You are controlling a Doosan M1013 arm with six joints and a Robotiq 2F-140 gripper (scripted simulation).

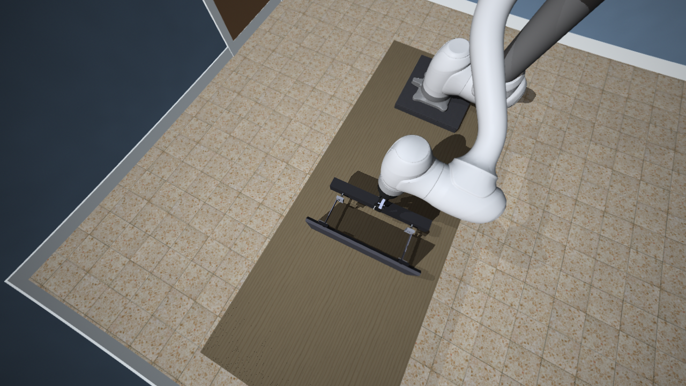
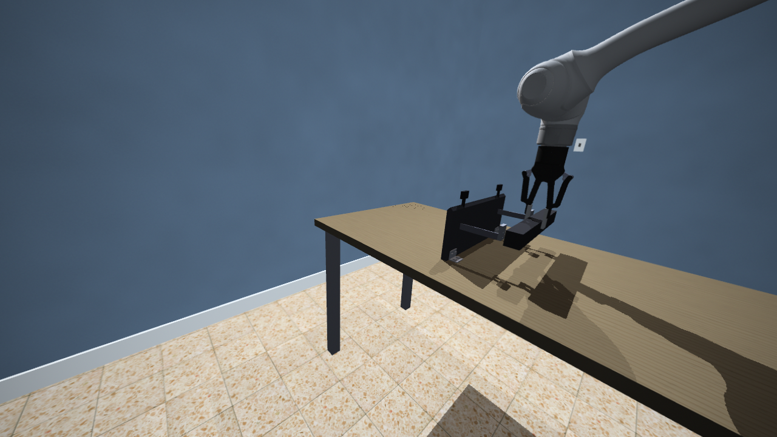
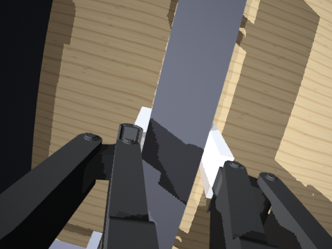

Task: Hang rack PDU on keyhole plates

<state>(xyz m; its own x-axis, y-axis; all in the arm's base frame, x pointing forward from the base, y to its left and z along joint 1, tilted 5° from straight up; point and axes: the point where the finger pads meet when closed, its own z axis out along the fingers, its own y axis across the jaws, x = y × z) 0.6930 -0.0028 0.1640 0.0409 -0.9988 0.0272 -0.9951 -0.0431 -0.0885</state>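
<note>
Right now the rack PDU is 2 cm ahead of my hand and 3 cm below it. Round my hand: upright panel: 18 cm ahead, 1 cm to the left, 7 cm below.
</note>
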